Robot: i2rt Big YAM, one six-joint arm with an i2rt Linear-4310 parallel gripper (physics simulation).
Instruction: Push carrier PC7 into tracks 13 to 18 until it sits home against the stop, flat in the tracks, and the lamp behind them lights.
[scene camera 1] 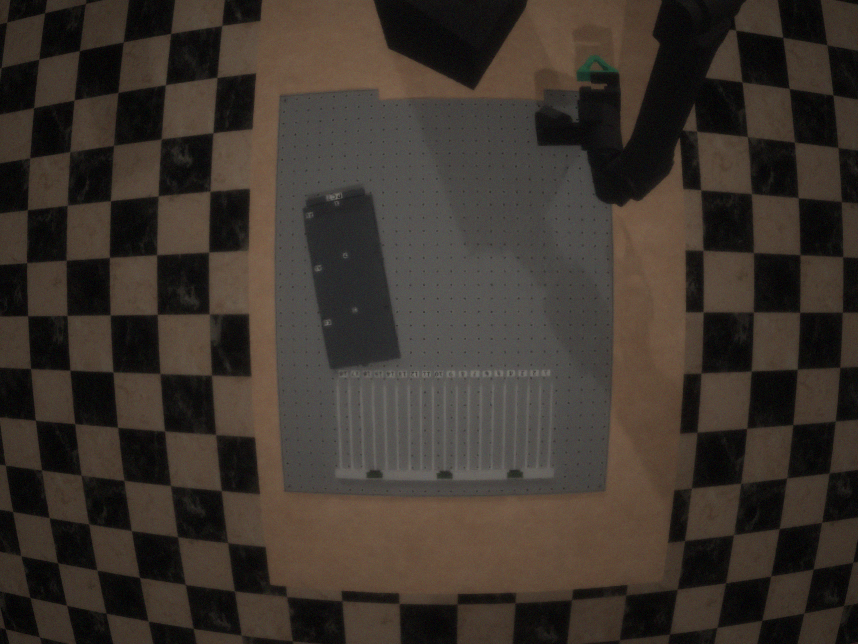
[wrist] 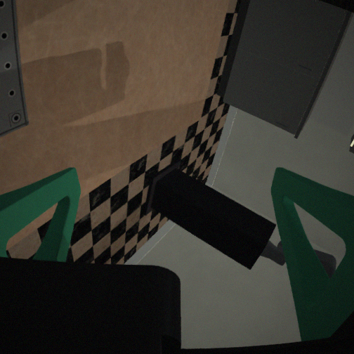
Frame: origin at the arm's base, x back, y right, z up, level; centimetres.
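Where they show: gripper, fingertip midpoint: (scene camera 1: 595, 77).
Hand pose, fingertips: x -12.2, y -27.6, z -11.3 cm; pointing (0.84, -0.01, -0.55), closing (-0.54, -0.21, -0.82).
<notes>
After its pixels a point has its place.
The carrier (scene camera 1: 354, 284) {x -51.8, y 11.8, z -28.3 cm}, a long dark slab with small white marks and a label at its upper end, lies slightly turned on the left of the pegboard in the scene view. Its lower end is just above the leftmost numbered track ends. The tracks (scene camera 1: 386, 422) {x -77.3, y 3.9, z -29.1 cm} are pale parallel rails that run down to a white stop bar (scene camera 1: 408, 475) {x -87.2, y -1.2, z -27.8 cm}. Three small dark green lamps (scene camera 1: 374, 474) {x -87.6, y 5.3, z -27.2 cm} (scene camera 1: 444, 474) {x -86.1, y -8.0, z -27.3 cm} (scene camera 1: 514, 474) {x -85.1, y -21.4, z -27.2 cm} sit along the bar, unlit. My gripper (scene camera 1: 597, 67) {x -12.2, y -27.6, z -11.3 cm} (wrist: 175, 178) is open and empty beyond the board's upper right corner, far from the carrier, which does not show in the wrist view.
The grey pegboard (scene camera 1: 485, 311) {x -54.7, y -12.7, z -29.4 cm} (wrist: 10, 100) lies on a tan table (scene camera 1: 471, 540) {x -101.4, y -14.9, z -30.7 cm} (wrist: 165, 65). A large dark block (scene camera 1: 450, 34) {x -9.6, y -2.7, z -5.0 cm} stands at the top edge. My arm (scene camera 1: 679, 103) {x -26.3, y -30.3, z 25.5 cm} reaches in from the upper right. The wrist view shows a dark cylinder-like body (wrist: 215, 217) and a grey cabinet (wrist: 285, 65).
</notes>
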